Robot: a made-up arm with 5 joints. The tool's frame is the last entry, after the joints.
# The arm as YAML. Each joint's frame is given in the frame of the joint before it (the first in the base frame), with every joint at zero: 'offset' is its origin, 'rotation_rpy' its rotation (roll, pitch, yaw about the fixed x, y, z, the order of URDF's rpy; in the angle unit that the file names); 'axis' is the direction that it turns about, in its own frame. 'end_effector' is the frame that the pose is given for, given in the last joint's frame.
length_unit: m
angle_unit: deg
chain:
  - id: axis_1
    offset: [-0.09, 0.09, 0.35]
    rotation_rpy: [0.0, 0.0, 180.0]
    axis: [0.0, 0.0, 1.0]
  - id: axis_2
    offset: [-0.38, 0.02, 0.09]
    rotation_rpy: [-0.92, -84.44, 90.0]
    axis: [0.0, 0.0, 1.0]
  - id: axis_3
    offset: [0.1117, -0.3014, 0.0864]
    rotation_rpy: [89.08, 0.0, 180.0]
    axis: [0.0, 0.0, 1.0]
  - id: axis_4
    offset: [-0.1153, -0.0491, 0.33]
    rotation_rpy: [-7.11, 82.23, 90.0]
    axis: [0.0, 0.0, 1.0]
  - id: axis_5
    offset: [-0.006, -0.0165, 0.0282]
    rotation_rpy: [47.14, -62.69, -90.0]
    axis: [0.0, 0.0, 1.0]
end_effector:
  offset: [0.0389, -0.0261, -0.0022]
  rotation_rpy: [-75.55, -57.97, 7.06]
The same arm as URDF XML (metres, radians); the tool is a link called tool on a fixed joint. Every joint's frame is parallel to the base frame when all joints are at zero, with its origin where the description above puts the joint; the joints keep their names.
<robot name="arm">
<joint name="tool_joint" type="fixed"><parent link="link5"/><child link="tool"/><origin xyz="0.02 0.03 -0.03" rpy="-0.3233 -0.4813 0.7177"/></joint>
<joint name="axis_5" type="continuous"><parent link="link4"/><child link="link5"/><origin xyz="0.01 0.0301 -0.01" rpy="0 0 0"/><axis xyz="0.758033 0.071103 0.648328"/></joint>
<joint name="axis_4" type="continuous"><parent link="link3"/><child link="link4"/><origin xyz="0.33 -0.06 0.11" rpy="0 0 0"/><axis xyz="0.134195 0.966567 0.218493"/></joint>
<joint name="axis_3" type="continuous"><parent link="link2"/><child link="link3"/><origin xyz="-0.3 0.08 0.12" rpy="0 0 0"/><axis xyz="1 0 0"/></joint>
<joint name="axis_2" type="continuous"><parent link="link1"/><child link="link2"/><origin xyz="0.38 -0.02 0.09" rpy="0 0 0"/><axis xyz="0.016099 0.995164 0.096897"/></joint>
<joint name="axis_1" type="continuous"><parent link="base_link"/><child link="link1"/><origin xyz="-0.09 0.09 0.35" rpy="0 0 0"/><axis xyz="0 0 1"/></joint>
<link name="base_link"/>
<link name="link1"/>
<link name="link2"/>
<link name="link3"/>
<link name="link4"/>
<link name="link5"/>
<link name="tool"/>
</robot>

